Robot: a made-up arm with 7 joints. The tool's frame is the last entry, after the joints. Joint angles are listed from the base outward. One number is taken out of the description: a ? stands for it. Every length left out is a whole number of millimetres.
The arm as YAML. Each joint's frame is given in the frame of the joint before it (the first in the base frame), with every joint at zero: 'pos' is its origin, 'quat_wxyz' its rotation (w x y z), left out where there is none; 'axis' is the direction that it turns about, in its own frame. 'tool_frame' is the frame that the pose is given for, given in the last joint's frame.
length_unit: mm
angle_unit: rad
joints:
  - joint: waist
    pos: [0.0, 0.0, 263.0]
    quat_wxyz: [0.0, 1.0, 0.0, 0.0]
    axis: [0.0, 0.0, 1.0]
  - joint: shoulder
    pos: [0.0, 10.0, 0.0]
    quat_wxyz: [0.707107, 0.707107, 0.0, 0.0]
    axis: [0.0, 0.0, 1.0]
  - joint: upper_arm
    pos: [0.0, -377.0, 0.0]
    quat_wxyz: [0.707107, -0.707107, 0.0, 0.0]
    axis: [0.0, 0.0, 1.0]
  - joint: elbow
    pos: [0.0, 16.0, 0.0]
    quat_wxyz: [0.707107, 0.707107, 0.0, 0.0]
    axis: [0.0, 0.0, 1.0]
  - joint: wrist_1
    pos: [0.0, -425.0, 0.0]
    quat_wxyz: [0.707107, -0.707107, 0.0, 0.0]
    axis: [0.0, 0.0, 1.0]
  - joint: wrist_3
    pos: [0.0, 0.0, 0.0]
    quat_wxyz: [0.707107, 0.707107, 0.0, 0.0]
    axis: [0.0, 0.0, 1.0]
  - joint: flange
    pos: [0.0, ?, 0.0]
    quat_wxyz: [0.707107, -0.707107, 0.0, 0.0]
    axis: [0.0, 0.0, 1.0]
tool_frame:
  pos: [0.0, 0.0, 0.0]
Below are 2 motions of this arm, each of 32 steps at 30 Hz.
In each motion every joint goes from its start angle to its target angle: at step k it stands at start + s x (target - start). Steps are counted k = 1, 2, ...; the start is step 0. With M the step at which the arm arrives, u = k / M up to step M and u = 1 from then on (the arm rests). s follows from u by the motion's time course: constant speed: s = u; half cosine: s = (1 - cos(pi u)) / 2; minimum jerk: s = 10 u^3 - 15 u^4 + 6 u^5.
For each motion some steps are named. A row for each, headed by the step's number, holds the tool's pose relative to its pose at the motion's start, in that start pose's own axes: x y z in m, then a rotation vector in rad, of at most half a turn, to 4 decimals.
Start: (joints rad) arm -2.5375 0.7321 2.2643 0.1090 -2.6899 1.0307 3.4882
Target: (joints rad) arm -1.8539 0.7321 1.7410 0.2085 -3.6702 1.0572 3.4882
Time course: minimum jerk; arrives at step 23
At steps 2, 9, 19, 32:
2: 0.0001 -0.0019 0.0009 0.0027 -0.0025 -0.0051
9: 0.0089 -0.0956 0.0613 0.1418 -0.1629 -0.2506
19: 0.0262 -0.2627 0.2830 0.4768 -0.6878 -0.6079
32: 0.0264 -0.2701 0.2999 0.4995 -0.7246 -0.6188

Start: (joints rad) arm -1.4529 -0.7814 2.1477 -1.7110 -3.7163 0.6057 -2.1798
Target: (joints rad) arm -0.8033 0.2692 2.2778 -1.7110 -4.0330 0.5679 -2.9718
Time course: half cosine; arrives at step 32
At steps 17, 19, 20, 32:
17: -0.3033 -0.1769 -0.1074 0.0053 0.2033 -1.2316
19: -0.3678 -0.1910 -0.1099 -0.0226 0.2239 -1.4527
20: -0.3992 -0.1956 -0.1094 -0.0386 0.2313 -1.5593
32: -0.6062 -0.1888 -0.0797 -0.1834 0.2280 -2.2722

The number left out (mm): -84.0
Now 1 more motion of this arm.
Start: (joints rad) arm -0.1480 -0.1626 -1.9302 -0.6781 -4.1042 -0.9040 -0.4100
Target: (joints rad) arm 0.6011 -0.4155 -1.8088 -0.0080 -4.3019 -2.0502 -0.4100
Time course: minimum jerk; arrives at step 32
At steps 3, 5, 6, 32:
3: -0.0031 -0.0027 -0.0029 -0.0094 0.0131 -0.0003
5: -0.0131 -0.0116 -0.0117 -0.0394 0.0545 -0.0014
6: -0.0215 -0.0193 -0.0187 -0.0648 0.0890 -0.0026
32: -0.2963 -0.4797 0.0632 -1.4206 1.4574 -0.5787

